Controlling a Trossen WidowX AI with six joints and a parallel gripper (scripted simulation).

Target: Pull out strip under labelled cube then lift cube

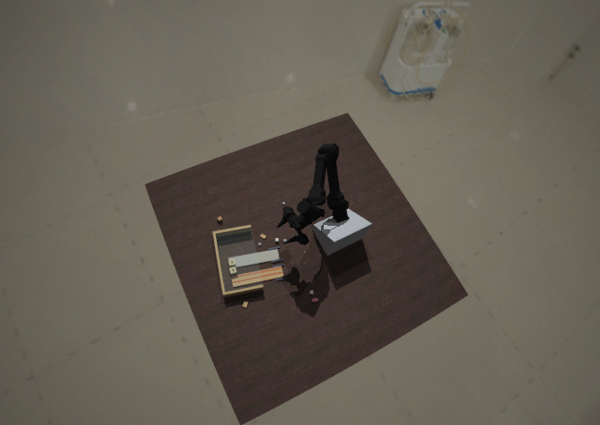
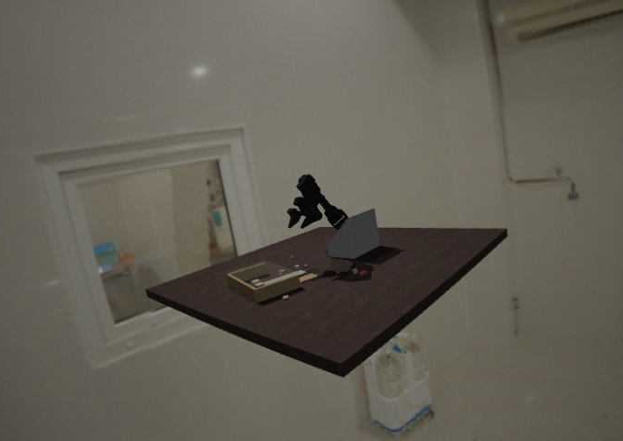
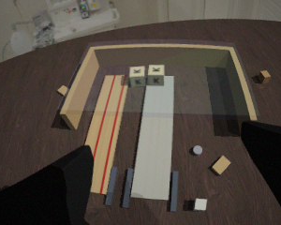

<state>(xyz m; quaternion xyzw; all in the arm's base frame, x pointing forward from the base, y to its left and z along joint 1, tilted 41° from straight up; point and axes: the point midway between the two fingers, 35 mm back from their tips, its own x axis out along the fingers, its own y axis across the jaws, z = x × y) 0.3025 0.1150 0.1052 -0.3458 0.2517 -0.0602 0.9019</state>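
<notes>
My gripper tip is 50 mm past the grey round piece, 30 mm to the left of it and 200 mm above it.
</notes>
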